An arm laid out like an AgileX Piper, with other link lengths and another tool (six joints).
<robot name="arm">
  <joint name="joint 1" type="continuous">
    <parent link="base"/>
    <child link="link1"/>
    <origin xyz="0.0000 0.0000 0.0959"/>
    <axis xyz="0 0 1"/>
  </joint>
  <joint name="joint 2" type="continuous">
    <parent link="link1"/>
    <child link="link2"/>
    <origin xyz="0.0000 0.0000 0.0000"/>
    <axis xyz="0 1 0"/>
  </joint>
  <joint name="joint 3" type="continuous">
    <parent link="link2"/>
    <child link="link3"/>
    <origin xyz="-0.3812 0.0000 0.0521"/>
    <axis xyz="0 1 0"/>
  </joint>
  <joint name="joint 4" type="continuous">
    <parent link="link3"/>
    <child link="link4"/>
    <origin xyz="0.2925 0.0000 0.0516"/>
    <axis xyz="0.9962 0 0.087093"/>
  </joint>
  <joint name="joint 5" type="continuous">
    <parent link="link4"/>
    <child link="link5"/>
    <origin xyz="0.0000 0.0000 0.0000"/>
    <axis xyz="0 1 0"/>
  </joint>
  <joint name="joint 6" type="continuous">
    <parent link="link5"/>
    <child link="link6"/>
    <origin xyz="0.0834 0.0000 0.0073"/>
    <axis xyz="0.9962 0 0.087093"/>
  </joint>
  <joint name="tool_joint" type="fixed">
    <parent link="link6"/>
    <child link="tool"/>
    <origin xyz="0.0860 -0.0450 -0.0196" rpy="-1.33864 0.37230 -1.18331"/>
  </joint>
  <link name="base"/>
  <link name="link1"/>
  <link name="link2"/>
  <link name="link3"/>
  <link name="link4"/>
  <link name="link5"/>
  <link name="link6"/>
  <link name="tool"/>
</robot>
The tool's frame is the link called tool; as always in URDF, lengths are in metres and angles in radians. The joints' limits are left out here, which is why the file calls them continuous.
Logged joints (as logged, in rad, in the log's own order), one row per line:
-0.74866, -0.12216, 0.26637, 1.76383, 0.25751, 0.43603
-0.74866, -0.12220, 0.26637, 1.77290, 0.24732, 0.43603
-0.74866, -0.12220, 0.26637, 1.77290, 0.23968, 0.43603
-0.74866, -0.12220, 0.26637, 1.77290, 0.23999, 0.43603
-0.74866, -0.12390, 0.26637, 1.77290, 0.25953, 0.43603
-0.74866, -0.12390, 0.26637, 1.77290, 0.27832, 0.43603
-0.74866, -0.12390, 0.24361, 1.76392, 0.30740, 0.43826
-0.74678, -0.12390, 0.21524, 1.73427, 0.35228, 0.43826
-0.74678, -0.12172, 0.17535, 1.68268, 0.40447, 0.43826
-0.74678, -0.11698, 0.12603, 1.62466, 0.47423, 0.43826
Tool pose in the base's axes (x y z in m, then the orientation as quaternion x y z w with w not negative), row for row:
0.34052, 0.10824, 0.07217, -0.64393, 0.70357, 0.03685, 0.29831
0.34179, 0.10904, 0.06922, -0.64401, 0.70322, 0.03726, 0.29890
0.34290, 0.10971, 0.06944, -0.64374, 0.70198, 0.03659, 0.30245
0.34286, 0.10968, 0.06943, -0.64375, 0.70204, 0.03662, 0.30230
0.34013, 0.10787, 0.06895, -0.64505, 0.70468, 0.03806, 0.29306
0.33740, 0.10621, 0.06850, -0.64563, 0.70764, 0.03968, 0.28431
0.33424, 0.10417, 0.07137, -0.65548, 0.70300, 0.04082, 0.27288
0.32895, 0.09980, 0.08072, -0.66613, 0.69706, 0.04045, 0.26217
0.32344, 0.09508, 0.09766, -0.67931, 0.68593, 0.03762, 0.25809
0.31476, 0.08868, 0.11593, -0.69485, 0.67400, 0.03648, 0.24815
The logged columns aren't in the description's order. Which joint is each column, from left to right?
Columns, left to right: joint 3, joint 4, joint 6, joint 2, joint 5, joint 1.
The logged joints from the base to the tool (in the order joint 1, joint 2, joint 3, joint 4, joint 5, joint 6), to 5 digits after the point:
0.43603, 1.76383, -0.74866, -0.12216, 0.25751, 0.26637
0.43603, 1.77290, -0.74866, -0.12220, 0.24732, 0.26637
0.43603, 1.77290, -0.74866, -0.12220, 0.23968, 0.26637
0.43603, 1.77290, -0.74866, -0.12220, 0.23999, 0.26637
0.43603, 1.77290, -0.74866, -0.12390, 0.25953, 0.26637
0.43603, 1.77290, -0.74866, -0.12390, 0.27832, 0.26637
0.43826, 1.76392, -0.74866, -0.12390, 0.30740, 0.24361
0.43826, 1.73427, -0.74678, -0.12390, 0.35228, 0.21524
0.43826, 1.68268, -0.74678, -0.12172, 0.40447, 0.17535
0.43826, 1.62466, -0.74678, -0.11698, 0.47423, 0.12603

